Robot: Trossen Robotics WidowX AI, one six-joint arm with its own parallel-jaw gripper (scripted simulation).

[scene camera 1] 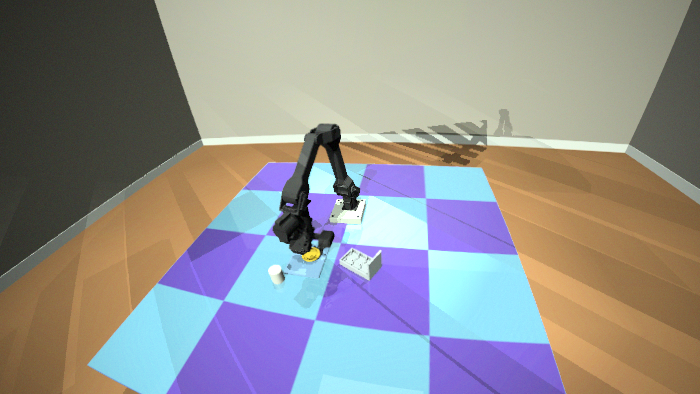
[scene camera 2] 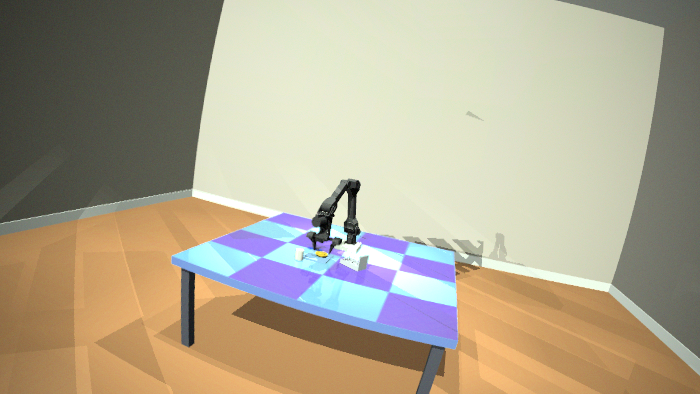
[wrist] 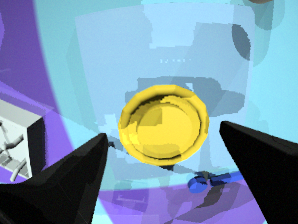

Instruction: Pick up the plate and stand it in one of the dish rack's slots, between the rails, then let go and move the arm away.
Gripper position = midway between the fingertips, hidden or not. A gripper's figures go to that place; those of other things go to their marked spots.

Labels:
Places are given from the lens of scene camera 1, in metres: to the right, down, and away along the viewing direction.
my gripper (scene camera 1: 310, 253): -0.14, 0.20, 0.90
dish rack (scene camera 1: 356, 261): 0.02, 0.22, 0.87

